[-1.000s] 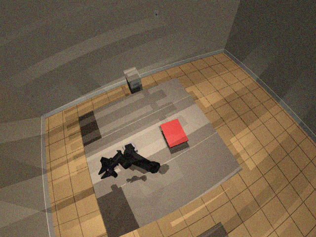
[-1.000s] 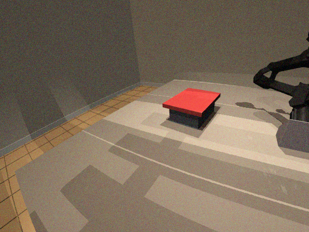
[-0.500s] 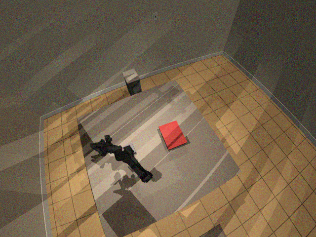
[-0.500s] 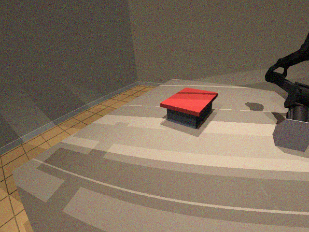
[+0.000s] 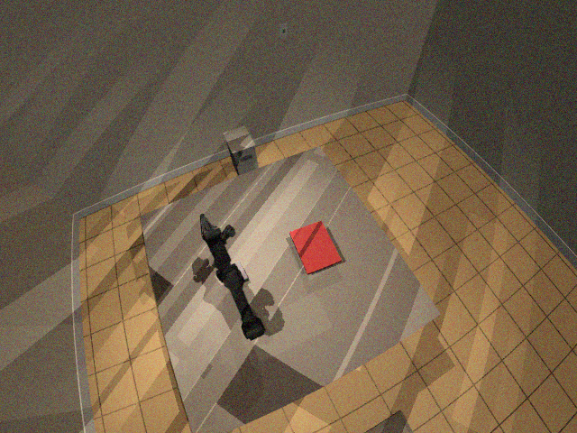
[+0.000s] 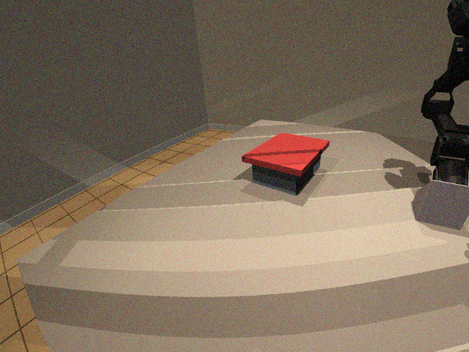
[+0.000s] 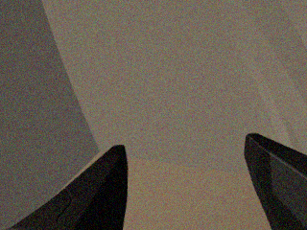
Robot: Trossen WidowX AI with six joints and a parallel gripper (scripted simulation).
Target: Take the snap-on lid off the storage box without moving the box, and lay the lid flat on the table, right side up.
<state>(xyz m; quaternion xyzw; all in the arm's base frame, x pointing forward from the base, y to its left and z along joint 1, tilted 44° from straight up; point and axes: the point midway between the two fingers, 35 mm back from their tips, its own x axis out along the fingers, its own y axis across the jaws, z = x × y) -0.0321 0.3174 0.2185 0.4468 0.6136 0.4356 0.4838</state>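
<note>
The red lid lies 43 cm ahead of my gripper tip, 13 cm to the right of it and 39 cm below it. The rest, counted from my gripper tip: blue-grey box: 43 cm ahead, 13 cm to the right, 43 cm below.
</note>
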